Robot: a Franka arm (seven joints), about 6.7 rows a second.
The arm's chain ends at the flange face. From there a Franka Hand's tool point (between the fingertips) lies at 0.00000 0.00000 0.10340 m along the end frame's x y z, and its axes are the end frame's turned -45 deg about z.
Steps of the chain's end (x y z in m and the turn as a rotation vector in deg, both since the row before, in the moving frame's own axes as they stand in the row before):
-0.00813, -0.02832, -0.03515, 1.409, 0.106, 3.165
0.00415, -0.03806, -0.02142, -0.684, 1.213, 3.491
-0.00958, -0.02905, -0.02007, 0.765, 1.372, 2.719
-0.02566, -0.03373, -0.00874, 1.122, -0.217, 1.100
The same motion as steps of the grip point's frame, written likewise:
0.01625, -0.02738, -0.03518, 0.921, 1.071, 3.165
0.03045, -0.02154, -0.02145, -1.341, 0.374, 3.491
0.01647, -0.02648, -0.02011, -0.429, 1.511, 2.719
0.00688, -0.04369, -0.00876, 0.947, 0.640, 1.100

